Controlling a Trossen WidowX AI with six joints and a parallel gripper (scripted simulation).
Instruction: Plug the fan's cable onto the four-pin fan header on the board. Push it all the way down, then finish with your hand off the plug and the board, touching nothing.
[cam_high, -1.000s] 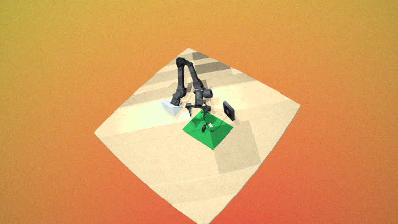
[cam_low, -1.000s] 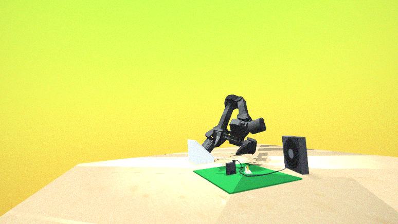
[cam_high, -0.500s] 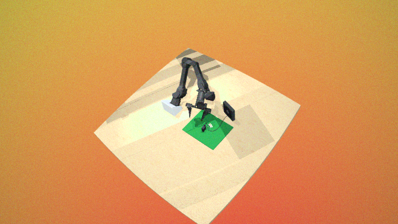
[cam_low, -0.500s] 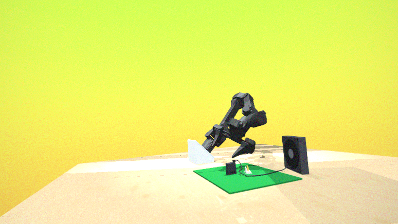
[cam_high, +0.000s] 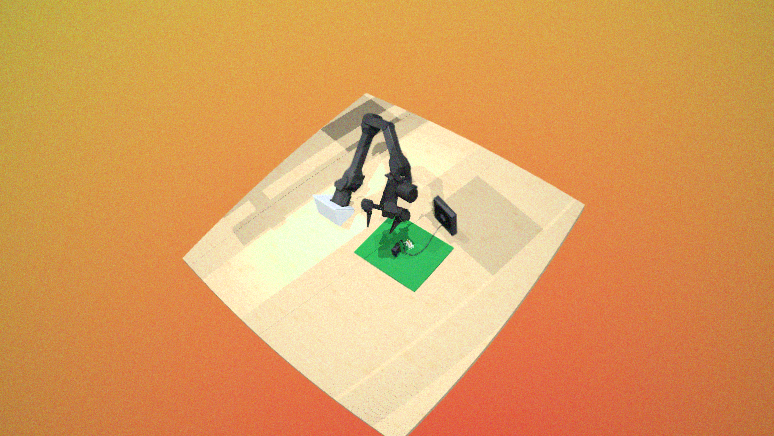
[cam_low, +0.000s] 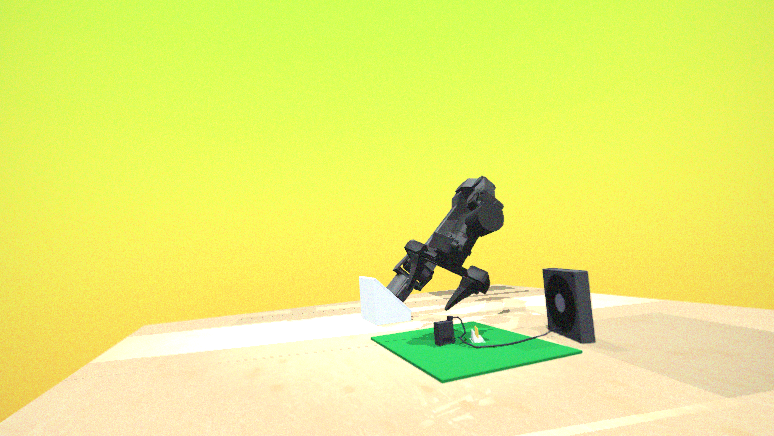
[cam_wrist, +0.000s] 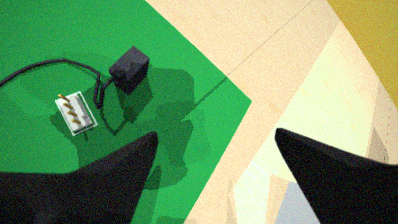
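Right now the dark fan plug is 9 cm ahead of my gripper tip, 2 cm to the right of it and 5 cm below it. The rest, counted from my gripper tip: green board 10 cm ahead, 9 cm below; then black fan 18 cm ahead, 17 cm to the left, 1 cm below; then white four-pin header 11 cm ahead, 3 cm to the left, 7 cm below.
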